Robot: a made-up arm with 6 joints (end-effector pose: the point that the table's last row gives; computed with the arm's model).
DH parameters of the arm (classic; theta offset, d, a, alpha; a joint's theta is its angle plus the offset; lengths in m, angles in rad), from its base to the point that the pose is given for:
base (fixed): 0 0.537 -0.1 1.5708
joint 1: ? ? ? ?
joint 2: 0 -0.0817 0.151 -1.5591
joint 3: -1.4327 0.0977 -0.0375 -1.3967
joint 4: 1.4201 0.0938 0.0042 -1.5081
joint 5: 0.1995 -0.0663 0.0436 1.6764
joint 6: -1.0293 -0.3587 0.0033 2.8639
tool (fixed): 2.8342 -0.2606 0 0
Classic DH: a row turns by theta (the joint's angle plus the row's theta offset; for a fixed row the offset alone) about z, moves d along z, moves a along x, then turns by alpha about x.
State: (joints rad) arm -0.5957 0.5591 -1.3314 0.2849 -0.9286 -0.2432
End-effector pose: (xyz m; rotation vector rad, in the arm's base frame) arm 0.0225 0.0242 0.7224 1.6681 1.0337 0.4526
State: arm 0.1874 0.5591 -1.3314 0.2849 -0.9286 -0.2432
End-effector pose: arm -0.1440 0.0242 0.7548 1.3004 0.4460 1.0020
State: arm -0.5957 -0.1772 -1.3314 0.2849 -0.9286 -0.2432
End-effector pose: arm 0.0182 -0.1336 0.7198 2.3404 0.5076 0.4874
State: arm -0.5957 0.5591 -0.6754 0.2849 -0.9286 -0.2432
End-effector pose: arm 0.0934 0.0490 0.7179 1.7462 1.1720 -0.3137
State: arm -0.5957 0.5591 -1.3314 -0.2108 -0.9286 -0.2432
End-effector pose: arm -0.0419 0.0085 0.6776 1.9898 0.5419 0.5104
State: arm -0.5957 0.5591 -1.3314 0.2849 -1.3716 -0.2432
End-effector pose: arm -0.0243 0.0541 0.7616 1.3572 0.7213 0.3795
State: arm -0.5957 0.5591 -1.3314 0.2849 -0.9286 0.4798
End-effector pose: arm 0.0535 0.0625 0.7111 1.2613 1.4004 -0.1902
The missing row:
joint 1: 1.5138 0.0488 0.0149 -1.5825
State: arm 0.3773 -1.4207 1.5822 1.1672 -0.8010 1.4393
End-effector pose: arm -0.0445 -0.0758 0.6559 1.8149 -2.1584 -0.8703
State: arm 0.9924 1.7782 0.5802 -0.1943 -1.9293 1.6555
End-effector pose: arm 0.0488 0.1845 0.6432 -1.1812 1.0665 2.2274
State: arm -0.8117 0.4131 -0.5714 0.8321 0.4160 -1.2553
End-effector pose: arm 0.0264 0.0043 0.5409 -2.5795 -0.3307 0.9168
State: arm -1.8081 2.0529 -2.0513 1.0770 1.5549 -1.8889
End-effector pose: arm -0.1788 -0.0793 0.4855 1.1233 1.7447 -2.2952
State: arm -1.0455 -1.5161 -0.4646 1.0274 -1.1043 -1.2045
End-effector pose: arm -0.0682 -0.3504 0.4135 -2.5914 0.7005 -0.0322
